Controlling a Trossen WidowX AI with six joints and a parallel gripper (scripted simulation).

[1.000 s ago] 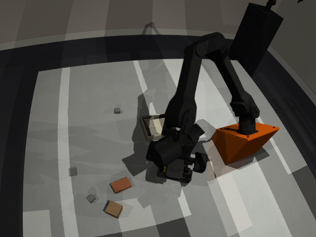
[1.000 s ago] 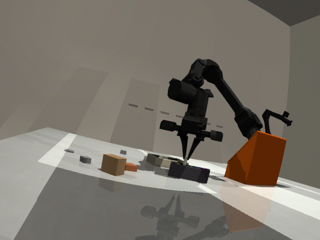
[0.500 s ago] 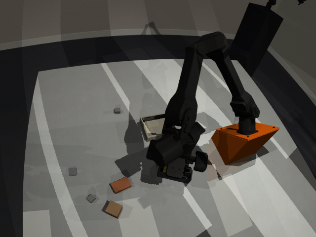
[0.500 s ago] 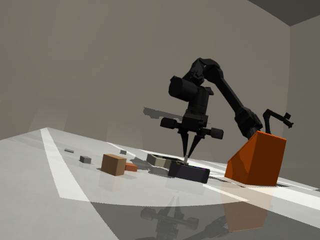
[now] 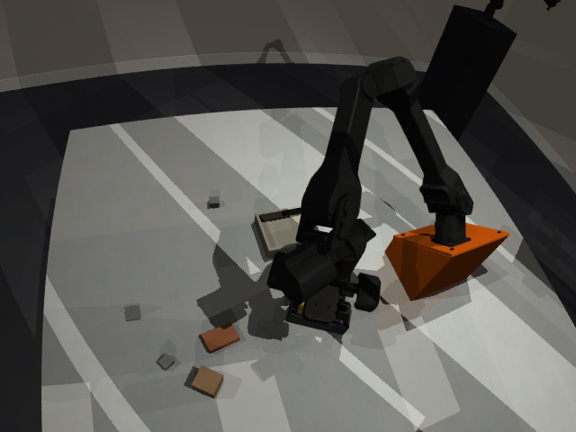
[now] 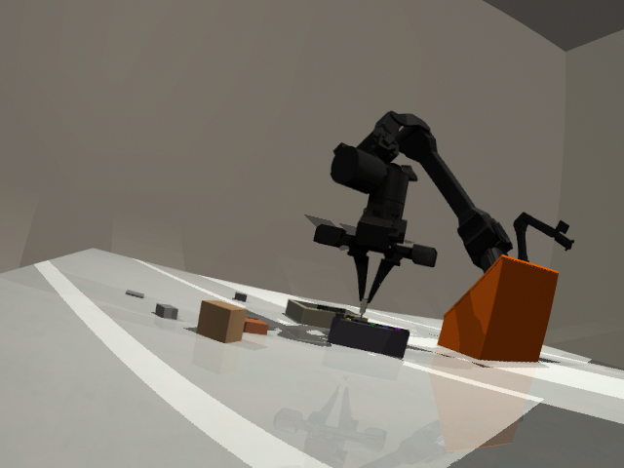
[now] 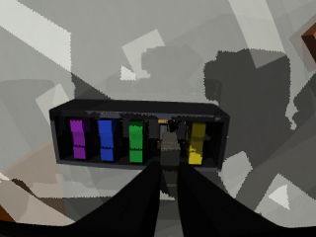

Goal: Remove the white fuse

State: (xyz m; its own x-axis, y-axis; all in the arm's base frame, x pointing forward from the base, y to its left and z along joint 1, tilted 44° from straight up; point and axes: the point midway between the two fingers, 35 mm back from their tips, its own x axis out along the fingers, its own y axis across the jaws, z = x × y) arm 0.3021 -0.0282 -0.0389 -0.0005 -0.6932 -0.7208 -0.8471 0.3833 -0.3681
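The green fuse lies 20 mm behind my gripper tip, 10 mm to the left of it and 50 mm below it. Round my gripper tip: yellow fuse: 20 mm ahead, 10 mm to the right, 50 mm below; then blue fuse: 30 mm behind, 20 mm to the left, 50 mm below; then white fuse: 10 mm below.
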